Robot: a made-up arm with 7 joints. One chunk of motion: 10 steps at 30 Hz.
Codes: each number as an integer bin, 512 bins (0 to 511) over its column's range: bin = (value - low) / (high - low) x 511, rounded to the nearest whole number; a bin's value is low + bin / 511 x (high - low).
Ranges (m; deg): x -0.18..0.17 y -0.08..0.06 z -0.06..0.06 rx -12..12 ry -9..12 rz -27..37
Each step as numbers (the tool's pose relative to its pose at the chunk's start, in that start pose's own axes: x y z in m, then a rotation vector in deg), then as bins.
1 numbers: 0.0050 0.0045 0.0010 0.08 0.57 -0.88
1 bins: 270 308 260 257 233 209
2 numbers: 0.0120 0.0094 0.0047 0.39 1.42 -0.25
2 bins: 280 326 276 264 254 214
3 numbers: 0.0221 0.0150 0.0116 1.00 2.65 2.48
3 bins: 295 347 305 277 283 235
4 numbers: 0.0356 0.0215 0.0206 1.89 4.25 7.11
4 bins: 315 370 343 296 322 272
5 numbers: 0.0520 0.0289 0.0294 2.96 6.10 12.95
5 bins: 339 397 381 319 367 319
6 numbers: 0.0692 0.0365 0.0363 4.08 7.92 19.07
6 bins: 364 425 410 342 412 368
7 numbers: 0.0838 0.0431 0.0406 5.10 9.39 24.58
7 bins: 385 449 428 364 447 412
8 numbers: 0.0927 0.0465 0.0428 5.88 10.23 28.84
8 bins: 398 462 438 381 468 446
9 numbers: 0.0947 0.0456 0.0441 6.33 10.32 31.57
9 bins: 401 458 443 390 470 468
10 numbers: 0.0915 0.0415 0.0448 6.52 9.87 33.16
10 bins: 396 443 446 394 459 480
